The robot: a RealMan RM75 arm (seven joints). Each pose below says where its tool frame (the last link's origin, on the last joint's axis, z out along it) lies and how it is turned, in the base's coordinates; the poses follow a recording.
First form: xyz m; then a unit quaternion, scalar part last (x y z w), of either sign.
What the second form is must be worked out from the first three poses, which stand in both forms.
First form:
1: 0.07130 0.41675 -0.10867 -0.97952 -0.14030 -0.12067 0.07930
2: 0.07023 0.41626 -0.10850 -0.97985 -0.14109 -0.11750 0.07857
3: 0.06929 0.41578 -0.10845 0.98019 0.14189 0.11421 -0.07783
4: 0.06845 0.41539 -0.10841 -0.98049 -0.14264 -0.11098 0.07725
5: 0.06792 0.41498 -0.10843 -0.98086 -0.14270 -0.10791 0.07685
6: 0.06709 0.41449 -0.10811 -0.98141 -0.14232 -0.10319 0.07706
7: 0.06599 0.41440 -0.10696 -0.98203 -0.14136 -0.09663 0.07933
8: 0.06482 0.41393 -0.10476 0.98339 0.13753 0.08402 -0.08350
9: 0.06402 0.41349 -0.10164 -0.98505 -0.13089 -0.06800 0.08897
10: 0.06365 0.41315 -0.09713 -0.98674 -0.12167 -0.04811 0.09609
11: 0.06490 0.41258 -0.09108 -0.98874 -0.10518 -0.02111 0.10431
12: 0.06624 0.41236 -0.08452 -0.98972 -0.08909 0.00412 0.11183
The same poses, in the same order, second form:
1: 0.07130 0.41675 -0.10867 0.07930 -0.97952 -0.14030 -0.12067
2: 0.07023 0.41626 -0.10850 0.07857 -0.97985 -0.14109 -0.11750
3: 0.06929 0.41578 -0.10845 0.07783 -0.98019 -0.14189 -0.11421
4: 0.06845 0.41539 -0.10841 0.07725 -0.98049 -0.14264 -0.11098
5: 0.06792 0.41498 -0.10843 0.07685 -0.98086 -0.14270 -0.10791
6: 0.06709 0.41449 -0.10811 0.07706 -0.98141 -0.14232 -0.10319
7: 0.06599 0.41440 -0.10696 0.07933 -0.98203 -0.14136 -0.09663
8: 0.06482 0.41393 -0.10476 0.08350 -0.98339 -0.13753 -0.08402
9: 0.06402 0.41349 -0.10164 0.08897 -0.98505 -0.13089 -0.06800
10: 0.06365 0.41315 -0.09713 0.09609 -0.98674 -0.12167 -0.04811
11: 0.06490 0.41258 -0.09108 0.10431 -0.98874 -0.10518 -0.02111
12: 0.06624 0.41236 -0.08452 0.11183 -0.98972 -0.08909 0.00412
